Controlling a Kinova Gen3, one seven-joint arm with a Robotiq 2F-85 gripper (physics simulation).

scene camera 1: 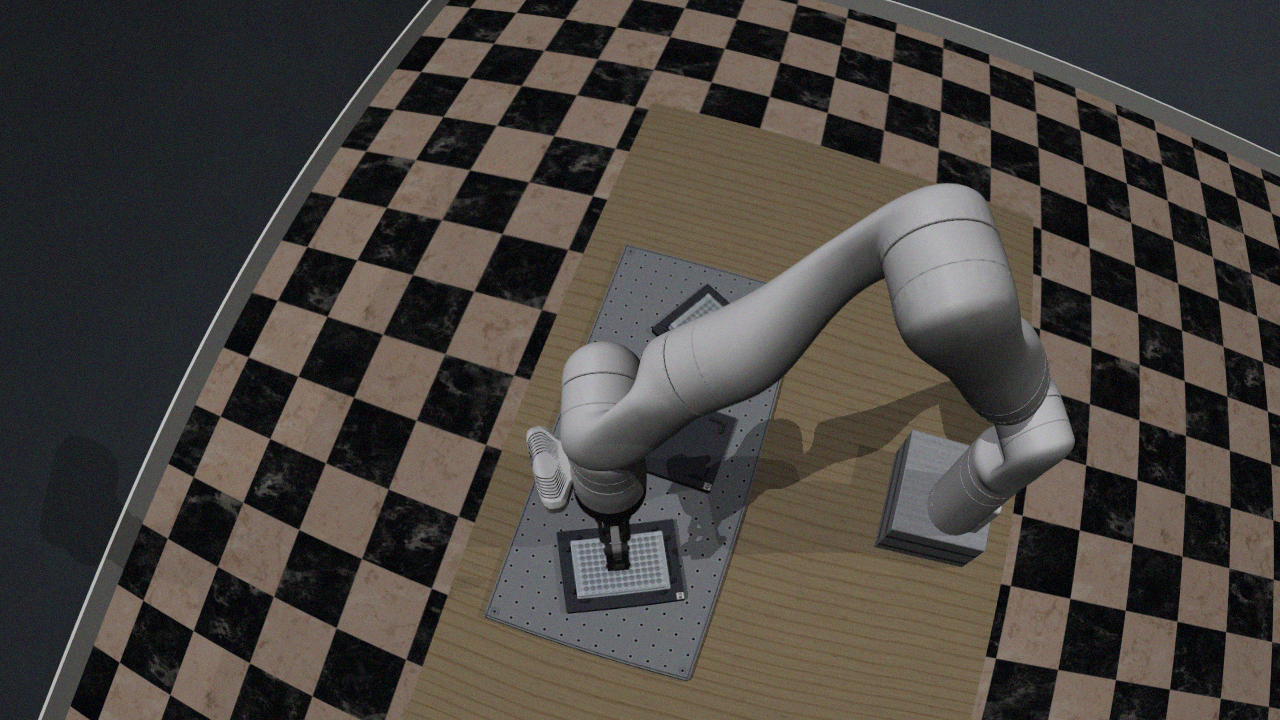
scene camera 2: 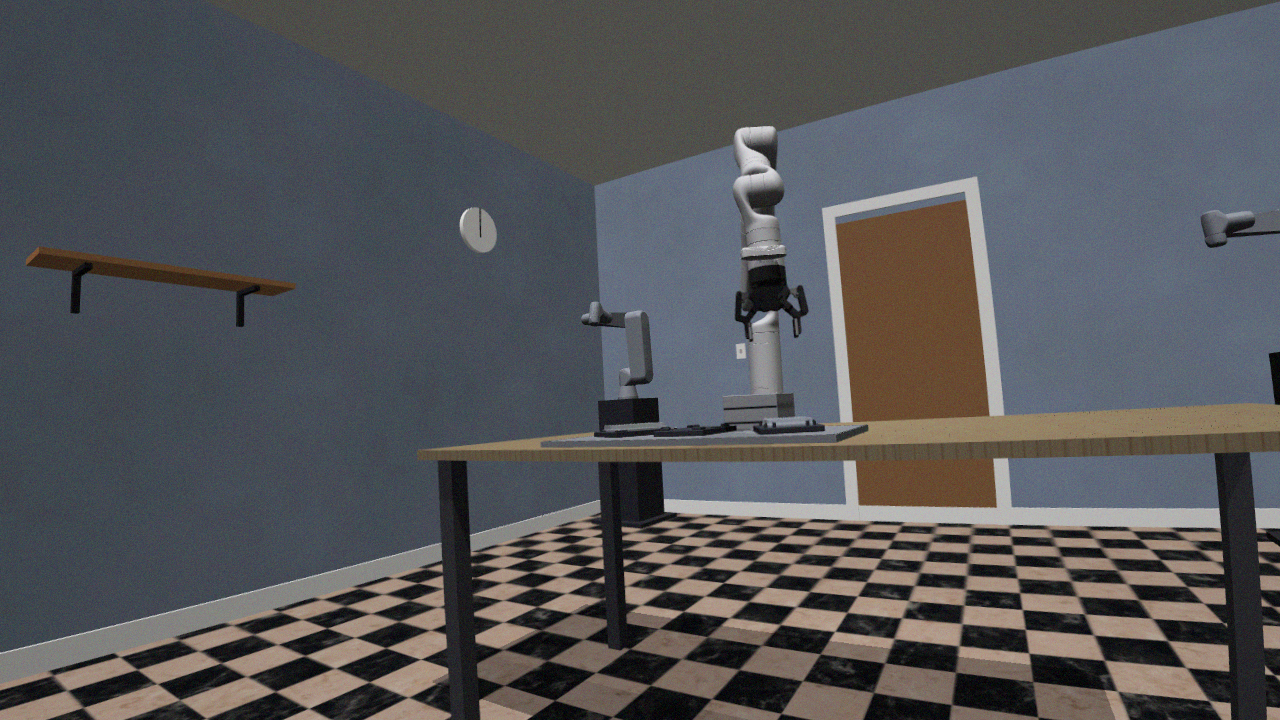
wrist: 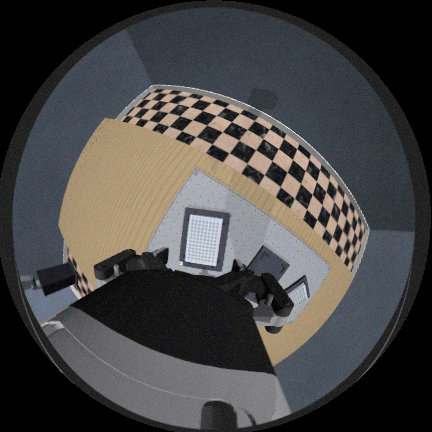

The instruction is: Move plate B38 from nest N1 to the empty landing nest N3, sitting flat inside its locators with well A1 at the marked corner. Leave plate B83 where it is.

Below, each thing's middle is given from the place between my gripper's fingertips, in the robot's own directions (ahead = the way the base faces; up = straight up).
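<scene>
Dark nest [scene camera 1: 699,445]: my hand 200 mm to the left of it, 180 mm above it.
</scene>
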